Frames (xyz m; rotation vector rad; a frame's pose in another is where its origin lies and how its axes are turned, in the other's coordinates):
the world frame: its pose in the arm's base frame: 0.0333 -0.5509 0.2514 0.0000 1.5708 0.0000
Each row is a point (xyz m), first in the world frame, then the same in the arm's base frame.
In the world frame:
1: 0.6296 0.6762 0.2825
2: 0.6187 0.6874 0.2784
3: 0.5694 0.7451 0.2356
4: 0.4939 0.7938 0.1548
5: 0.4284 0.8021 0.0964
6: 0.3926 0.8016 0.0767
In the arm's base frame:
1: 0.3158 0.1253 -0.3782
2: 0.3117 0.1365 -0.3673
3: 0.2689 0.1942 -0.3180
4: 0.1881 0.2429 -0.2425
5: 0.1297 0.2512 -0.1770
6: 0.1100 0.2507 -0.1412

